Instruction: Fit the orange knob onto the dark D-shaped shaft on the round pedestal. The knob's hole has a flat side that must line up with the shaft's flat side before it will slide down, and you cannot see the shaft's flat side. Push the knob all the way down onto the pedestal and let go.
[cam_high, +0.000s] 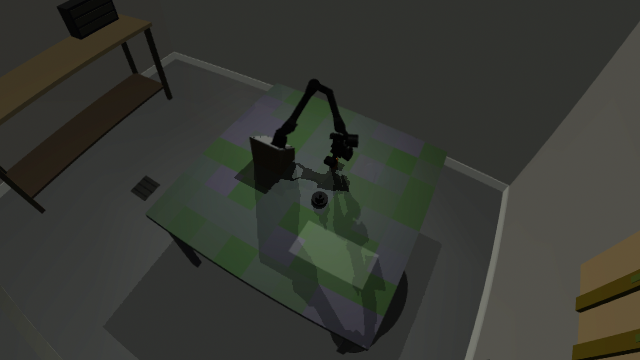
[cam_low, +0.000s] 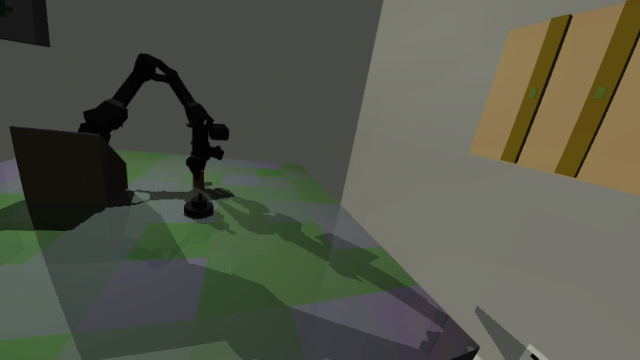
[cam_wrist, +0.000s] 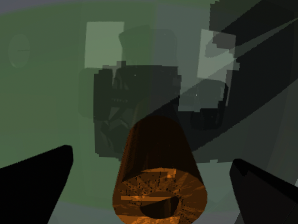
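My gripper tip is right at the orange knob. Round my gripper tip: dark round pedestal: 3 cm ahead, 24 cm to the right.
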